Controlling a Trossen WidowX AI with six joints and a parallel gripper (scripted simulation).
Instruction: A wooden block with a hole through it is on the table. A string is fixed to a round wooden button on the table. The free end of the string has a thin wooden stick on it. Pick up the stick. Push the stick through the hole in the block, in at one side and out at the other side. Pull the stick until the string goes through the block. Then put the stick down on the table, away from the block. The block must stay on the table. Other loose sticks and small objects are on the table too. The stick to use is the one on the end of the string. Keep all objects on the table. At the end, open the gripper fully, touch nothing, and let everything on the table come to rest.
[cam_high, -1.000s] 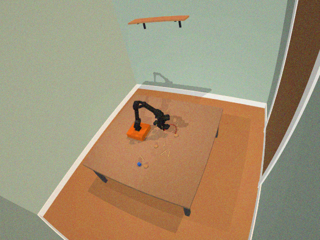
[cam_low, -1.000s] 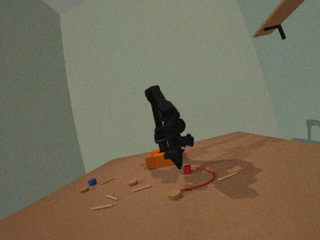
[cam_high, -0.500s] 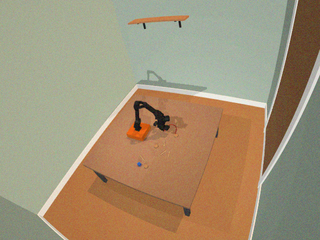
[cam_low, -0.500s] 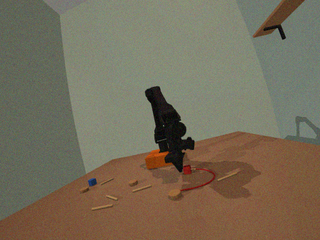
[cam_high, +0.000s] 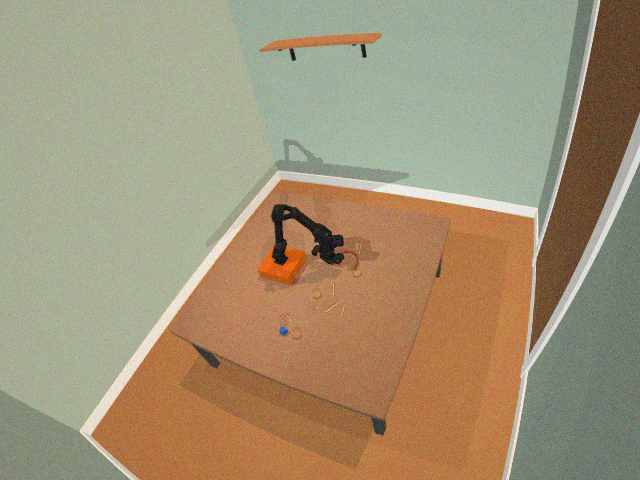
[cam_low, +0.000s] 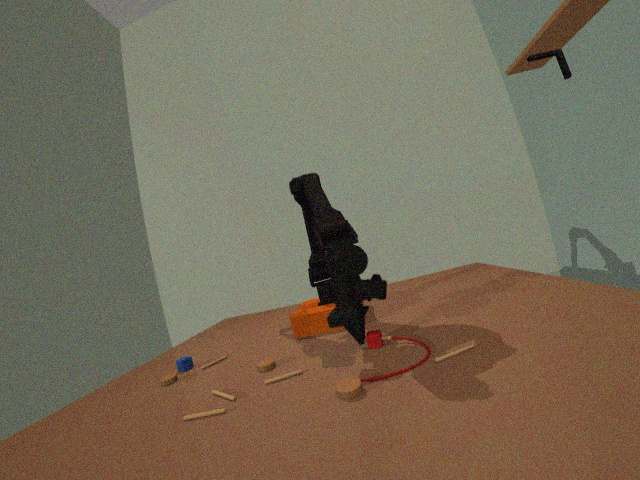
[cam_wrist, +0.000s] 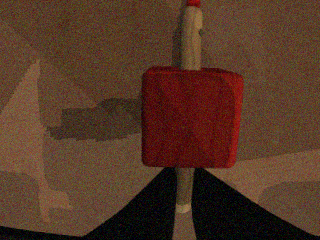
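My gripper tip is 3 cm to the right of the red block. Round my gripper tip: thin stick (4 cm to the left); then blue cube (49 cm to the right, 2 cm behind, 1 cm above); then round wooden button (17 cm ahead, 1 cm to the right).
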